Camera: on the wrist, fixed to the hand. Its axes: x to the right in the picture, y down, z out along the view.
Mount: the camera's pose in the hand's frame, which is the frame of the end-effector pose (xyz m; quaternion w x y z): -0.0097 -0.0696 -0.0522 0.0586 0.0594 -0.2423 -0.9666
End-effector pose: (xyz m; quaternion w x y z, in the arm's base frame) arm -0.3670 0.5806 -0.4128 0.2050 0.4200 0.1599 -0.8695
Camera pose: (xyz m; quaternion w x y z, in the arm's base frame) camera -0.3610 0.6664 -0.4288 0.8146 0.3284 -0.3140 0.3604
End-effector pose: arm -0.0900 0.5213 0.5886 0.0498 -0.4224 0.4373 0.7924
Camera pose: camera -0.0199 0.5284 0.5366 0.8999 -0.2525 -0.3477 0.0747
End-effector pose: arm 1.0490 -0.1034 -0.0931 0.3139 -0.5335 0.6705 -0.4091
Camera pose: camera 1.0384 -0.0895 -0.0073 0.1829 0.7598 0.5767 0.2379
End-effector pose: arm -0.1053 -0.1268 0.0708 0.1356 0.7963 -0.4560 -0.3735
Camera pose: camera -0.0273 -0.0872 0.0723 0.5109 -0.4050 -0.6880 0.3188
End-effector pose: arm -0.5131 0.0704 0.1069 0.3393 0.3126 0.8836 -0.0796
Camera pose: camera -0.5784 0.0289 0.1477 0.1385 -0.8349 0.2670 -0.4609
